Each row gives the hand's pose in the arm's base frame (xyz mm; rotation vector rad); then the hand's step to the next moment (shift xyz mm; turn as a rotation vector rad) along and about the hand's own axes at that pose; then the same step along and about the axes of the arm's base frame.
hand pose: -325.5 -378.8 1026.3 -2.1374 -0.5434 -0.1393
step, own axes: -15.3 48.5 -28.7 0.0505 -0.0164 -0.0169
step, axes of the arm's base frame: 10.0 -52.3 -24.0 0.0399 0.0113 0.0372
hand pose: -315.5 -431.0 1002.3 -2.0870 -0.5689 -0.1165
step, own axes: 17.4 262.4 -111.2 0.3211 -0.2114 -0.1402
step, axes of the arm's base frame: 145.9 -204.0 -136.4 0.2113 0.0934 0.3377
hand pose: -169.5 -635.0 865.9 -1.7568 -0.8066 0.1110
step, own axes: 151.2 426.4 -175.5 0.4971 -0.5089 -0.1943
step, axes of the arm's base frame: 391.5 -109.3 -265.0 0.2333 0.1853 0.6746
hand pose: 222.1 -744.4 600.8 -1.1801 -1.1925 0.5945
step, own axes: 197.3 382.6 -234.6 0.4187 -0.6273 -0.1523
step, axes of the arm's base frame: 360.5 209.5 -257.9 0.1443 0.0940 0.7499
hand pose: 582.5 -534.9 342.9 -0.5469 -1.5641 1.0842
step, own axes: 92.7 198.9 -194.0 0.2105 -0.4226 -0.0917
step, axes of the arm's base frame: 115.3 237.3 -127.2 0.1079 0.0017 0.4687
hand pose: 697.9 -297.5 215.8 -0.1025 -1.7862 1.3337
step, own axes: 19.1 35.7 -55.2 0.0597 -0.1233 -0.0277
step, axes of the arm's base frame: 10.9 65.8 -15.6 0.0332 0.0003 0.1358
